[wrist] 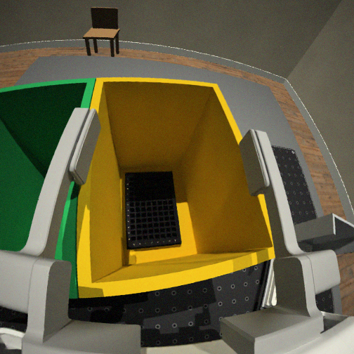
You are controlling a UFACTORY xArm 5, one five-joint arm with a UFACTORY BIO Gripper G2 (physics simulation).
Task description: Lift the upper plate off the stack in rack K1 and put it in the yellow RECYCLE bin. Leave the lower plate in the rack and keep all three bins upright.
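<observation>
The yellow RECYCLE bin [230, 117] stands upright below my gripper, its inside in full view. A black well plate [152, 210] lies at the bottom of the bin, with its grid of wells facing up. My gripper [170, 152] is open, with nothing between its fingers, above the bin. One finger is over the left side of the bin and the other over the right side. The green bin [20, 195] stands upright directly left of the yellow one. Rack K1, the lower plate and the third bin cannot be made out in this view.
A black perforated board [175, 310] lies in front of the bins, and another dark perforated panel [295, 187] lies to the right. A grey angular object [320, 231] stands at the right. A chair [103, 32] is far back on the floor.
</observation>
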